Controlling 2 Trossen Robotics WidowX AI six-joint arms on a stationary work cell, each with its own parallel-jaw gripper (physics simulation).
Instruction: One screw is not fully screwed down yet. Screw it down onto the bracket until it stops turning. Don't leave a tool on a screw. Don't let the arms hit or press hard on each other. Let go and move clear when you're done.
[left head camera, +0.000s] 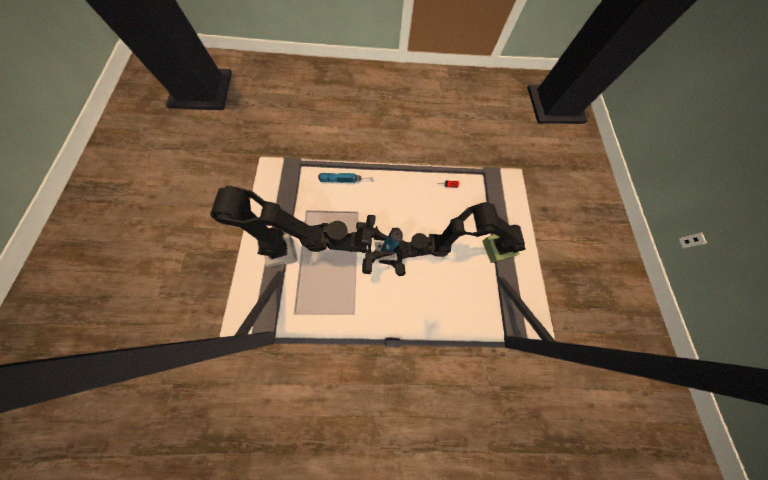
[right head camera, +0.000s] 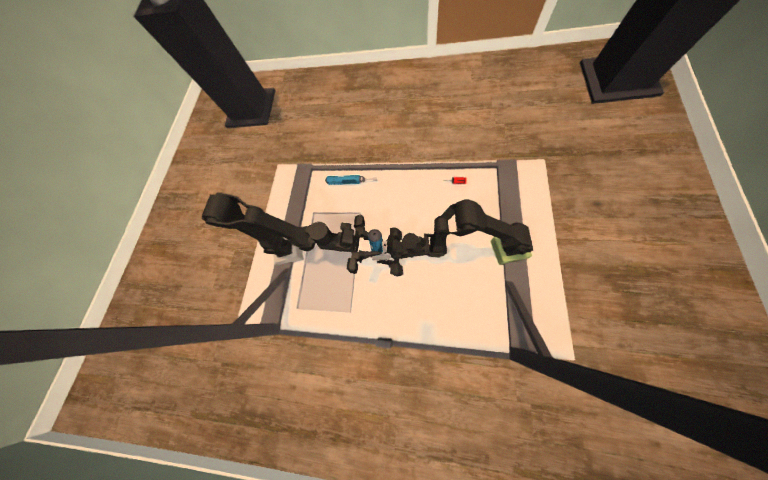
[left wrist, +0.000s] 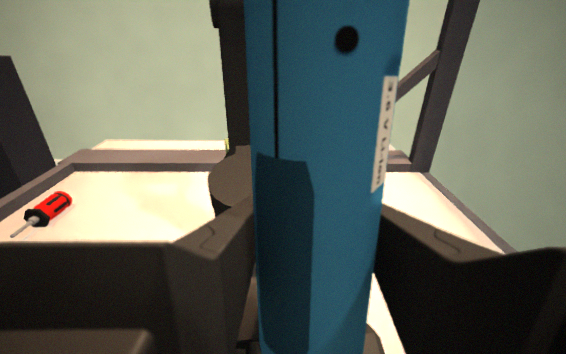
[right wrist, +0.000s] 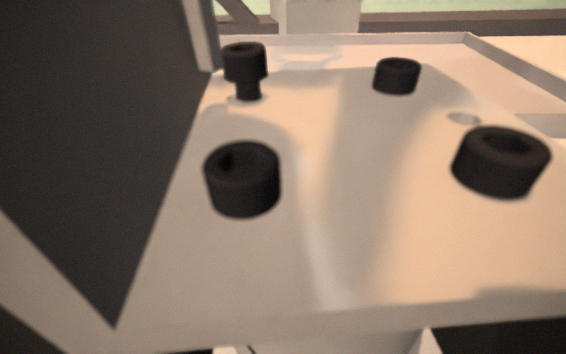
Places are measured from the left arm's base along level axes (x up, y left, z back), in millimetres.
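Pixels of known places: left gripper, between the fingertips: (left head camera: 395, 246) (right head camera: 382, 246) (left wrist: 309, 207); left arm's base, origin of its link: (left head camera: 277, 249) (right head camera: 284, 248); right arm's base, origin of its link: (left head camera: 503, 245) (right head camera: 512, 245).
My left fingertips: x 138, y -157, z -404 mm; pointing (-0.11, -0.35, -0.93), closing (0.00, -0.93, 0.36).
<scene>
Ahead of a thing's pixels: the offset from my left fingertips to its middle. "spot": to the spot under its first point.
A pale bracket plate {dx -113, dy +33, dz +18 mm} (right wrist: 280, 280) (right head camera: 382, 257) carries several black socket-head screws. One screw {dx -128, dy +18, dz +38 mm} (right wrist: 245, 62) at the back left of the right wrist view stands proud with its shank showing; the near-left screw {dx -134, dy +13, dz +3 mm} (right wrist: 242, 180) and the two on the right sit lower. My left gripper (left wrist: 309, 207) (right head camera: 370, 244) is shut on a blue electric screwdriver {dx -4, dy +8, dz +19 mm} (left head camera: 390, 242) (right head camera: 376, 243) (left wrist: 327, 125) held upright. A grey shaft {spot: dx -117, dy +9, dz +32 mm} (right wrist: 200, 45) shows just left of the raised screw, seemingly apart from it. My right gripper (right head camera: 385, 249) is shut on the bracket; its fingertips are mostly hidden.
The grippers are very close together mid-table. A second blue tool {dx -177, dy +411, dz +74 mm} (left head camera: 338, 178) (right head camera: 343, 180) lies at the back left, a red screwdriver {dx -182, dy +260, dz -356 mm} (left head camera: 451, 183) (right head camera: 459, 180) (left wrist: 54, 204) at the back right. A grey rectangular area (left head camera: 325, 288) (right head camera: 325, 285) lies beneath the left arm. A green piece {spot: dx -144, dy -110, dz -393 mm} (right head camera: 501, 256) surrounds the right arm's base.
</scene>
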